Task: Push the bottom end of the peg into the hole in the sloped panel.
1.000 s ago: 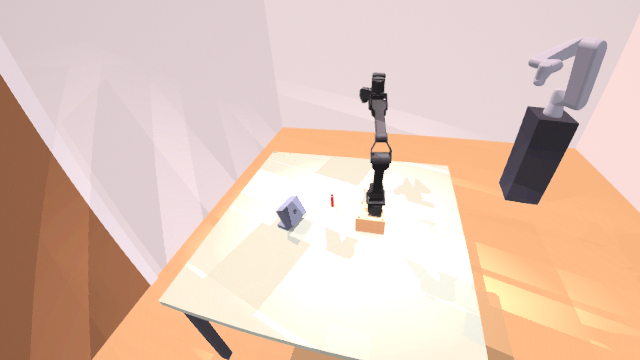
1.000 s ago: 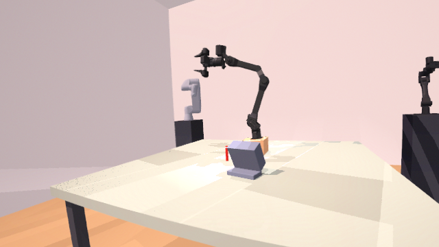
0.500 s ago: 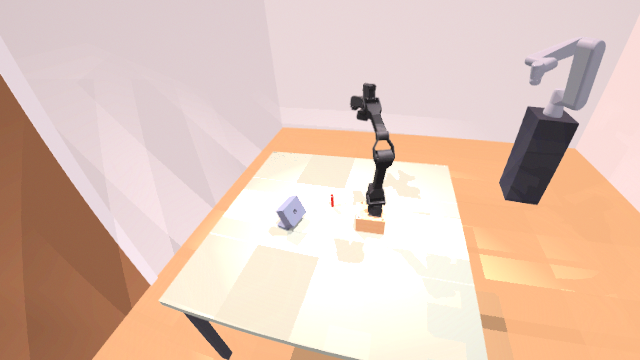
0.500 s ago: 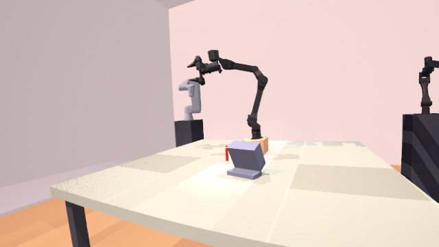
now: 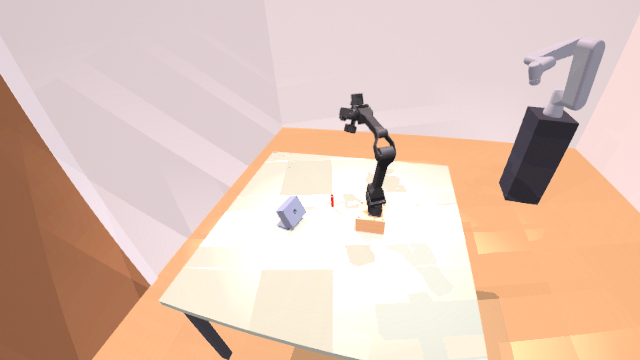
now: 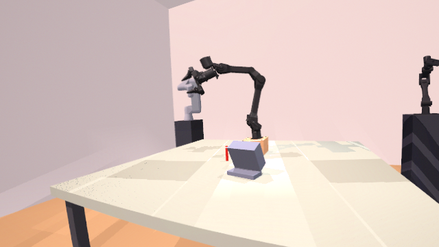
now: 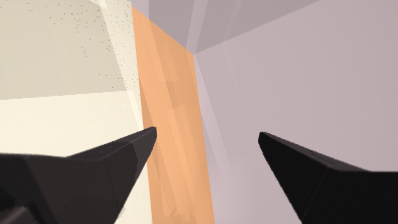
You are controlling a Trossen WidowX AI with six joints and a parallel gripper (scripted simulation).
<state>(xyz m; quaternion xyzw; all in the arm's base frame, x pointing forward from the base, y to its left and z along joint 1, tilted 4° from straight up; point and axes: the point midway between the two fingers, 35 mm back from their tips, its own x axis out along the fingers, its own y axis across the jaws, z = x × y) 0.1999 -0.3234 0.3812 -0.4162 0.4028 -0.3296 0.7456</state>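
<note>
Right now the red peg is 370 mm below my gripper tip, 290 mm to the left of it and 30 mm ahead of it. Also, from my gripper tip: grey-blue sloped panel (470 mm to the left, 350 mm below, 200 mm ahead).
</note>
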